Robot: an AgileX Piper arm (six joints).
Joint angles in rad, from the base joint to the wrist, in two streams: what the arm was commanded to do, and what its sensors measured. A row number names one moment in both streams.
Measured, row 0: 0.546, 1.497, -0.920, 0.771, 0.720, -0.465
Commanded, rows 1 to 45: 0.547, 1.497, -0.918, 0.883, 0.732, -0.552; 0.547, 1.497, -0.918, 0.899, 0.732, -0.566; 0.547, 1.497, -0.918, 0.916, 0.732, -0.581; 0.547, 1.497, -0.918, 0.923, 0.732, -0.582; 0.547, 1.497, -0.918, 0.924, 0.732, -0.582; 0.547, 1.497, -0.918, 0.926, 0.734, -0.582; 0.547, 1.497, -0.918, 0.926, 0.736, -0.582; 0.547, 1.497, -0.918, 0.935, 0.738, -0.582; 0.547, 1.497, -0.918, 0.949, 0.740, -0.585; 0.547, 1.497, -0.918, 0.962, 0.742, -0.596; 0.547, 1.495, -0.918, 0.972, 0.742, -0.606; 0.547, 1.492, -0.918, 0.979, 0.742, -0.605; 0.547, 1.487, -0.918, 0.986, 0.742, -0.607; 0.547, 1.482, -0.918, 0.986, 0.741, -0.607; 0.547, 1.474, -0.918, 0.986, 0.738, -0.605; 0.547, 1.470, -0.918, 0.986, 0.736, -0.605; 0.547, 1.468, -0.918, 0.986, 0.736, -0.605; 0.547, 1.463, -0.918, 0.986, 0.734, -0.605; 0.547, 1.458, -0.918, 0.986, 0.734, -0.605; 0.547, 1.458, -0.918, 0.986, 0.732, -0.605; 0.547, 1.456, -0.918, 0.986, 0.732, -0.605; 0.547, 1.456, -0.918, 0.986, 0.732, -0.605; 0.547, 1.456, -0.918, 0.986, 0.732, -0.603; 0.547, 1.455, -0.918, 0.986, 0.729, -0.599; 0.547, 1.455, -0.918, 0.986, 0.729, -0.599; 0.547, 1.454, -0.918, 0.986, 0.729, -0.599; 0.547, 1.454, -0.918, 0.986, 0.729, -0.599; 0.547, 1.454, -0.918, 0.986, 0.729, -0.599; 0.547, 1.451, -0.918, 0.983, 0.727, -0.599; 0.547, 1.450, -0.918, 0.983, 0.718, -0.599; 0.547, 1.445, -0.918, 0.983, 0.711, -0.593; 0.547, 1.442, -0.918, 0.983, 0.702, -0.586; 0.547, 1.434, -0.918, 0.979, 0.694, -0.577; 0.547, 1.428, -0.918, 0.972, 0.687, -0.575; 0.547, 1.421, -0.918, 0.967, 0.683, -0.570; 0.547, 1.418, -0.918, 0.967, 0.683, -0.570; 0.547, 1.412, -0.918, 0.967, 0.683, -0.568; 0.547, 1.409, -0.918, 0.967, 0.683, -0.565; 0.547, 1.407, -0.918, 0.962, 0.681, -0.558; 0.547, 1.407, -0.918, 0.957, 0.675, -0.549; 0.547, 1.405, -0.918, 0.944, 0.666, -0.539; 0.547, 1.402, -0.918, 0.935, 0.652, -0.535; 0.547, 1.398, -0.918, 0.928, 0.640, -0.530; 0.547, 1.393, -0.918, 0.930, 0.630, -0.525; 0.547, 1.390, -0.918, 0.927, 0.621, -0.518
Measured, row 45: 0.547, 1.412, -0.920, 0.940, 0.664, -0.542
